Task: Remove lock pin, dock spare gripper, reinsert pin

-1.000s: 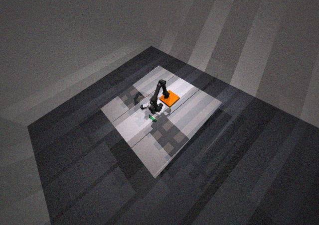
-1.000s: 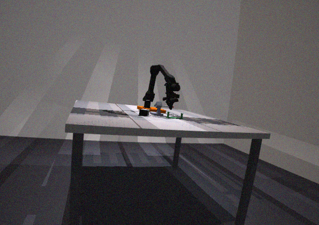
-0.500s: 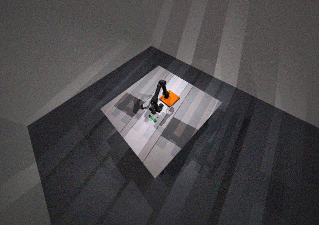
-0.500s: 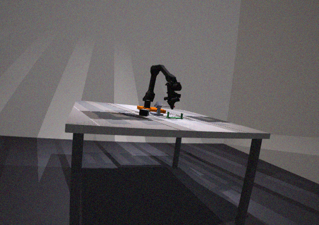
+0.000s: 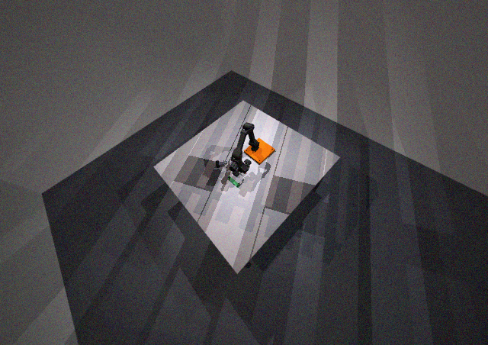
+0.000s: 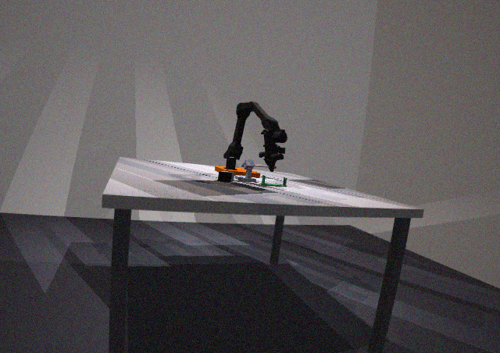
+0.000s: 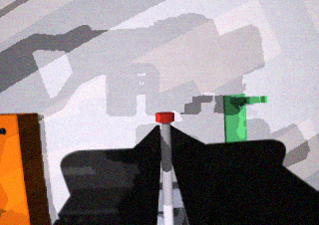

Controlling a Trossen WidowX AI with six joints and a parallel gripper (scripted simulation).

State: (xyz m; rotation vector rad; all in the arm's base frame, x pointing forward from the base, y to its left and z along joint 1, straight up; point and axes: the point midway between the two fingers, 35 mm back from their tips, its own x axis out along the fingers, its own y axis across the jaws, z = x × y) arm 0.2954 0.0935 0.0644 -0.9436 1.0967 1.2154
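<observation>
Right now the green cradle is 110 mm ahead of my gripper tip, 50 mm to the right of it and 40 mm below it. The rest, counted from my gripper tip: grey mount socket (30 mm behind, 130 mm to the right, 10 mm below); then spare gripper (20 mm ahead, 270 mm to the right, 40 mm below).
</observation>
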